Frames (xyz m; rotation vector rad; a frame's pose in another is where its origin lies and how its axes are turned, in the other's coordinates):
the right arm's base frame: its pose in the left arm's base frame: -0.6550 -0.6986 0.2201 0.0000 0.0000 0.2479
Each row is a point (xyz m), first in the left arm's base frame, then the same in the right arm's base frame.
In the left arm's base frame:
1: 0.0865 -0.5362 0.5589
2: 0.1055 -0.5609 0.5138
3: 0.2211 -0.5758 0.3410
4: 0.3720 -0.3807 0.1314
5: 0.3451 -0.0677 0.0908
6: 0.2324 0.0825 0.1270
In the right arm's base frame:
1: 0.7587 -0.0245 0.3388
2: 0.7710 -0.0531 0.2937
3: 0.8794 -0.0959 0.1209
4: 1.0736 0.0562 -0.0887
5: 1.1243 0.3662 -0.1293
6: 1.0519 0.5395 -0.0931

